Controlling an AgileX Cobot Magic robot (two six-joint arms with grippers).
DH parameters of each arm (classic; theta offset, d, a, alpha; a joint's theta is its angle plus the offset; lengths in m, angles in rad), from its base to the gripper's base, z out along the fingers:
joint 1: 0 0.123 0 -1.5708
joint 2: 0.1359 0 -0.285 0
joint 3: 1.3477 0 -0.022 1.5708
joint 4: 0 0.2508 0 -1.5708
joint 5: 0 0 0.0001 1.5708
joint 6: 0 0.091 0 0
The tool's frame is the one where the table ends.
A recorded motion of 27 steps. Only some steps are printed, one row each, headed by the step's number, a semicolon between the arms.
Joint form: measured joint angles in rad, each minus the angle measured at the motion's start. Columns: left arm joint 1, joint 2, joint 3, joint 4, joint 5, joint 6; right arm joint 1, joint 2, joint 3, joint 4, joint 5, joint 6.
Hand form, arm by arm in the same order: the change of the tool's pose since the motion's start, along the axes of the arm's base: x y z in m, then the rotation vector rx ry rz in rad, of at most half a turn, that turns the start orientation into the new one. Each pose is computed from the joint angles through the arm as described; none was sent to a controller.
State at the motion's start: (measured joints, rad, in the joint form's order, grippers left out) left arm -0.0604 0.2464 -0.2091 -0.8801 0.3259 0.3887; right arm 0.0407 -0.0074 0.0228 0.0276 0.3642 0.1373
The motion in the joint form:
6: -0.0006 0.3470 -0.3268 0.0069 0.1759 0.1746; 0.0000 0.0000 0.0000 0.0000 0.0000 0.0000
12: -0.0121 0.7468 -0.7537 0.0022 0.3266 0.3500; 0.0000 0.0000 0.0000 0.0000 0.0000 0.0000
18: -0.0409 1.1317 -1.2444 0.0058 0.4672 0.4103; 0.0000 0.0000 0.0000 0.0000 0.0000 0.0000
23: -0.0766 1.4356 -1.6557 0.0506 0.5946 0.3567; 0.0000 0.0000 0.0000 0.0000 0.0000 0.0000
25: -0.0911 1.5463 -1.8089 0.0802 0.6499 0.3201; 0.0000 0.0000 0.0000 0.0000 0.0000 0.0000
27: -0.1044 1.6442 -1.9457 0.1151 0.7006 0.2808; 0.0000 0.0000 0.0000 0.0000 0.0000 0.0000
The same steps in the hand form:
6: 0.0453 -0.0139 0.0670 0.1784 0.0676 -0.1737; 0.0000 0.0000 0.0000 0.0000 0.0000 0.0000
12: 0.1274 -0.0302 0.1362 0.3351 0.0501 -0.3491; 0.0000 0.0000 0.0000 0.0000 0.0000 0.0000
18: 0.2204 -0.0528 0.1896 0.4074 -0.0166 -0.4942; 0.0000 0.0000 0.0000 0.0000 0.0000 0.0000
23: 0.2904 -0.0769 0.2054 0.4314 -0.0272 -0.5954; 0.0000 0.0000 0.0000 0.0000 0.0000 0.0000
25: 0.3131 -0.0865 0.2041 0.4425 -0.0150 -0.6298; 0.0000 0.0000 0.0000 0.0000 0.0000 0.0000
27: 0.3319 -0.0948 0.1998 0.4566 0.0034 -0.6543; 0.0000 0.0000 0.0000 0.0000 0.0000 0.0000

